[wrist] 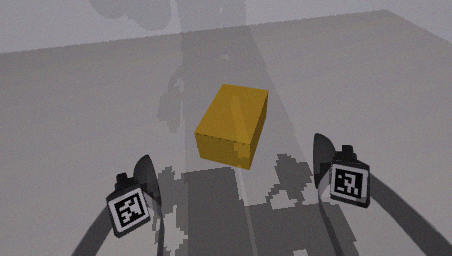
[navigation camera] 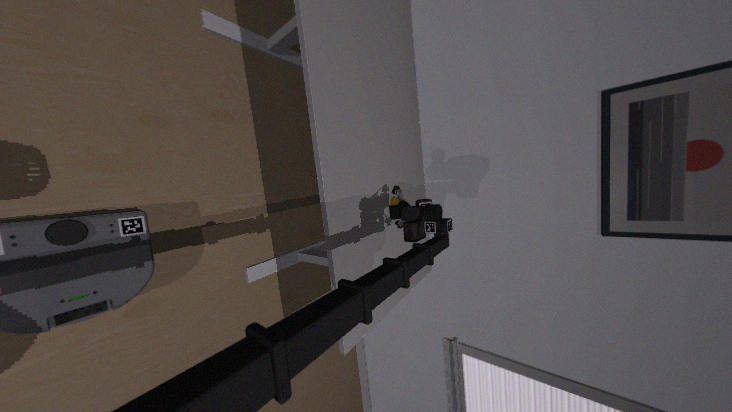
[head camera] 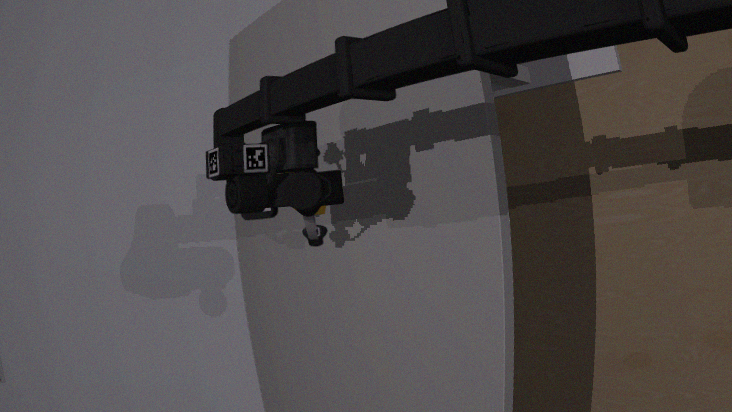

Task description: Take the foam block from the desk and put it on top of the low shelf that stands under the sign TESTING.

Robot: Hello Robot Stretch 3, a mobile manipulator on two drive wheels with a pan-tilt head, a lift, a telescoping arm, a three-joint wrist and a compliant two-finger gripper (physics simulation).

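Frame: origin at the robot's base, x ahead, y left, z up, level; metres.
Seen in the pictures: gripper, fingertip midpoint: (wrist: 233, 162); robot's base at its link origin: (navigation camera: 68, 231).
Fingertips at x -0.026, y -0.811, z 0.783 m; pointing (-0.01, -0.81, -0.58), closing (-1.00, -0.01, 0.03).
Observation:
Offsets run from my fingertips to a thing's top centre. "spot": to the spot under its first point. Level surfaces: height alone.
The yellow foam block {dz -0.018, dx -0.009, dy -0.085 m} (wrist: 230, 117) (navigation camera: 393, 201) lies on the light grey desk {dz -0.063 m} (head camera: 409, 317) (navigation camera: 358, 92) (wrist: 65, 110). In the head camera view a small corner of the foam block {spot: dz -0.054, dx +0.028, dy -0.052 m} (head camera: 321, 209) shows below the dark wrist, which hides the rest. My gripper (wrist: 233, 162) (navigation camera: 397, 206) is open, its fingers wide apart. In the wrist view the block lies between the lines of the two fingers, a little beyond the fingertips, and neither finger touches it. In the head camera view one fingertip shows and the other is hidden. The low shelf and the sign TESTING do not show.
The extended arm (head camera: 399, 61) (navigation camera: 317, 317) reaches over the desk. A pale wall (navigation camera: 512, 245) stands behind the desk, with a framed picture (navigation camera: 605, 168) and a window {spot: dz +0.316, dx -1.023, dy -0.501 m} (navigation camera: 512, 388). A desk foot (navigation camera: 261, 268) and my base (navigation camera: 30, 276) are on the wooden floor {dz -0.782 m} (navigation camera: 153, 92).

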